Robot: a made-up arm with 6 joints.
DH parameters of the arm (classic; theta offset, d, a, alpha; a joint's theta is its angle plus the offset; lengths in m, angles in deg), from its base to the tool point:
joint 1: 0 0.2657 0 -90
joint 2: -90 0 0.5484 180
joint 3: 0 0 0 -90
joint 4: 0 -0.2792 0 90
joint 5: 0 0.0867 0 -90
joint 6: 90 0 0 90
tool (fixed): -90 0 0 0
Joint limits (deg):
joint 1: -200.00..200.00
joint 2: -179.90..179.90
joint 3: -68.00..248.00
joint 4: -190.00..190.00
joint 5: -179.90..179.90
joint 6: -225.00..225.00
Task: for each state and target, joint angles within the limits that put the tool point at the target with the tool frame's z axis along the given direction. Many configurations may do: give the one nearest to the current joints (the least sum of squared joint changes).
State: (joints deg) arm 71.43 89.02 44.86 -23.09 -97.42 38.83
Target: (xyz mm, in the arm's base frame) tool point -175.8 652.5 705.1 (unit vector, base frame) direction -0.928 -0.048 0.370
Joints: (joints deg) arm 111.99 46.33 64.98 -20.31 -99.37 65.75
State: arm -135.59 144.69 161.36 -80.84 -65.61 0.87
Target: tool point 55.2 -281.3 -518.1 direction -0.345 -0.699 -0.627
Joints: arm -80.59 164.95 121.67 -95.60 -62.96 1.26
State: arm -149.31 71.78 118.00 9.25 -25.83 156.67
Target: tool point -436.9 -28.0 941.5 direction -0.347 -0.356 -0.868
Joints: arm -165.09 42.87 118.13 10.14 -51.61 158.77
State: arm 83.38 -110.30 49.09 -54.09 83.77 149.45
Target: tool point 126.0 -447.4 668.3 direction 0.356 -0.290 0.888
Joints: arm 102.04 -77.29 14.80 -69.81 113.00 168.11
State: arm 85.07 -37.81 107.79 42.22 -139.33 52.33
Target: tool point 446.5 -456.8 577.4 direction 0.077 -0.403 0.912
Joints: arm 129.40 -41.87 144.32 50.52 -149.98 58.72
